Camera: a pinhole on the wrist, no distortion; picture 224 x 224 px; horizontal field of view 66.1 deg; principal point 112.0 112.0 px. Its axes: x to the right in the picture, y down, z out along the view. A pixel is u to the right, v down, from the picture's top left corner.
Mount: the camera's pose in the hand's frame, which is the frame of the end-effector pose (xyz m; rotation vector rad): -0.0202 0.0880 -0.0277 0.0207 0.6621 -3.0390
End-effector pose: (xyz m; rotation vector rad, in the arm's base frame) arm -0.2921 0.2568 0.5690 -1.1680 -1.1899 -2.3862
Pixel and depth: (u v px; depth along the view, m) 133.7 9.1 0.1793
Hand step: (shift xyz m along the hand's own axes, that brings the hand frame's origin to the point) -0.0475 0.1102 0.1794
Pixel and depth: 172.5 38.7 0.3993
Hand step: -0.1687 0.0725 0.4033
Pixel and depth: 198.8 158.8 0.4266
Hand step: -0.2340 -0.2009 0.3078
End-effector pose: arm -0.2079 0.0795 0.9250 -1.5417 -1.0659 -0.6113
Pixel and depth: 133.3 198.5 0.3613
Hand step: -0.0611 -0.2286 0.2245
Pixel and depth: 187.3 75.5 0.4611
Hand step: -0.2280 -0.0206 0.4283
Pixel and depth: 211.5 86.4 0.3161
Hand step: -0.2064 -0.0059 0.2757
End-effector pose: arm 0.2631 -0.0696 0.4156 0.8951 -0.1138 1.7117
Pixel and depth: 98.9 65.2 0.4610
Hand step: 0.0078 0.0111 0.4443
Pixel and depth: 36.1 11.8 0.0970
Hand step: 0.0200 0.1001 0.0848
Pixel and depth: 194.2 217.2 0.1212
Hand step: -0.0763 -0.0314 0.0506
